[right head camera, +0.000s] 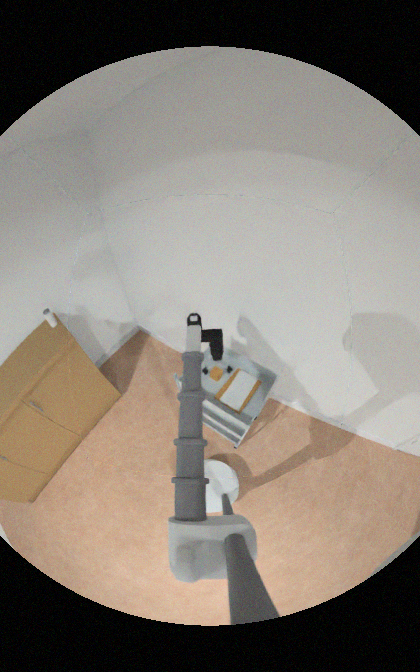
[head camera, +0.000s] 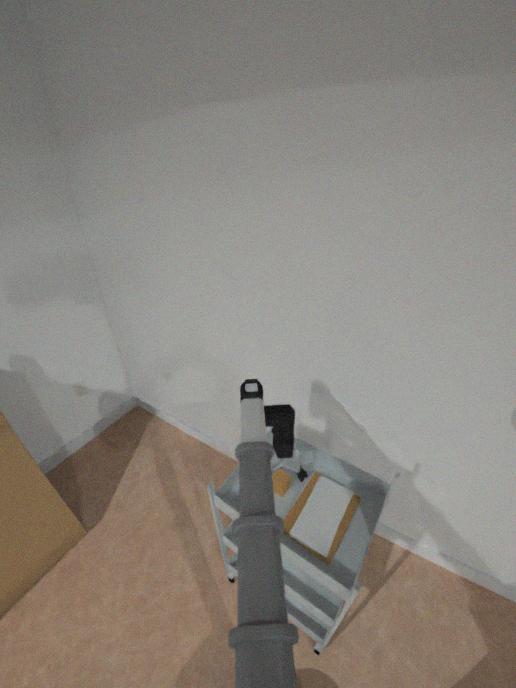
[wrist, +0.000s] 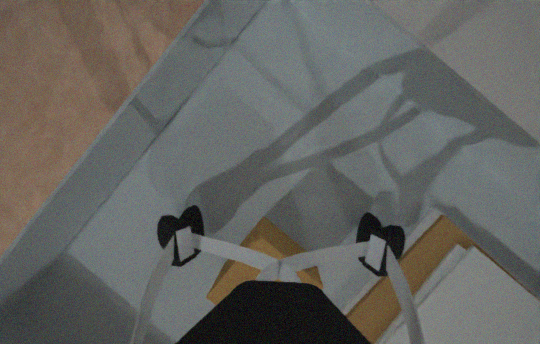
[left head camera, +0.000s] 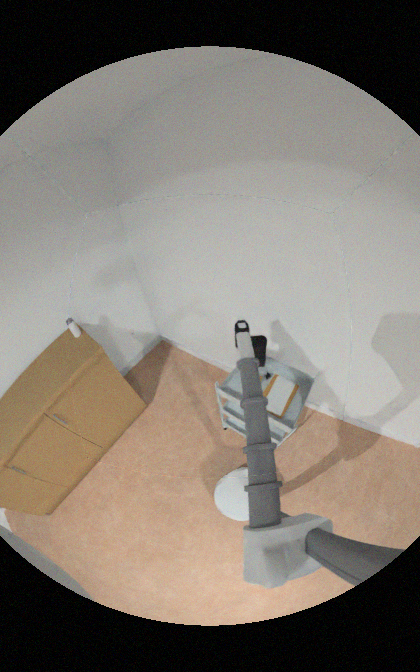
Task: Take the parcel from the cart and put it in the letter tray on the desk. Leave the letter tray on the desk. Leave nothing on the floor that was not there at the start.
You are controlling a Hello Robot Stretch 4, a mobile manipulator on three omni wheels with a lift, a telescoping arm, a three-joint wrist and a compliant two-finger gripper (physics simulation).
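Places are measured from the robot's base along level axes (x ahead, y left, z up), in millimetres.
Where they show: gripper, fingertip midpoint: [wrist: 279,229].
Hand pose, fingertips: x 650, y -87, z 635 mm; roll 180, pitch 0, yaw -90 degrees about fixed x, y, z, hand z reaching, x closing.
Note:
Things, the pixels of their top centre, and the offset from my fingertips.
- small orange-brown box, middle of its top: [wrist: 264,292] [head camera: 280,477] dy +8, dx -25, dz +56 mm
- brown flat item with a white top, middle of its top: [head camera: 323,511] dy -113, dx -123, dz +16 mm
The parcel, a small orange-brown box [head camera: 282,482] [right head camera: 216,373] [wrist: 225,282], sits on the top tray of the pale blue-grey cart [head camera: 316,572] [left head camera: 302,392] [right head camera: 265,385] [wrist: 120,130]. My gripper [right head camera: 217,370] [wrist: 279,229] is open. In the wrist view its black fingertips stand wide apart, one toward each side of the parcel, and the parcel's near part is hidden by the gripper body. The height of the fingertips over the tray is hard to tell. In the head view the arm hides one fingertip. No letter tray or desk can be made out.
A brown flat item with a white top [head camera: 322,514] [left head camera: 282,395] [right head camera: 240,390] [wrist: 480,300] lies beside the parcel, near the right fingertip. The wall stands behind the cart. A wooden cabinet [left head camera: 90,400] [right head camera: 65,400] is at left. A white round thing [left head camera: 230,495] [right head camera: 220,482] is below the arm.

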